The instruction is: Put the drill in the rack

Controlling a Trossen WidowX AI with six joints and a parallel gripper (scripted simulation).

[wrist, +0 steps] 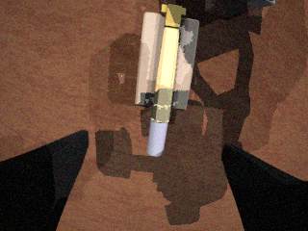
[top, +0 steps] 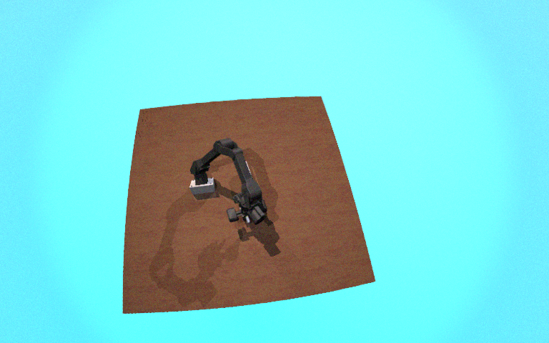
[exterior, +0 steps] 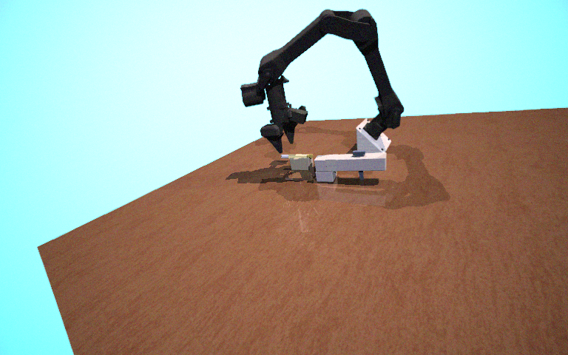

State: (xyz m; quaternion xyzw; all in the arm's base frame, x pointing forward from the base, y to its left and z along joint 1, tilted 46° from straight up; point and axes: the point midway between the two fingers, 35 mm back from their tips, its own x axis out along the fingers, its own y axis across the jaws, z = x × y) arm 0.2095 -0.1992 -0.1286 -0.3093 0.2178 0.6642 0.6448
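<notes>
My gripper tip is now 40 mm to the right of the drill and 30 mm above it. Also, from my gripper tip: small dark-blue key (260 mm to the left, 40 mm ahead, 20 mm below); small beige rack (50 mm to the left, 50 mm below); grey-white housing (220 mm to the left, 50 mm ahead, 30 mm below).
</notes>
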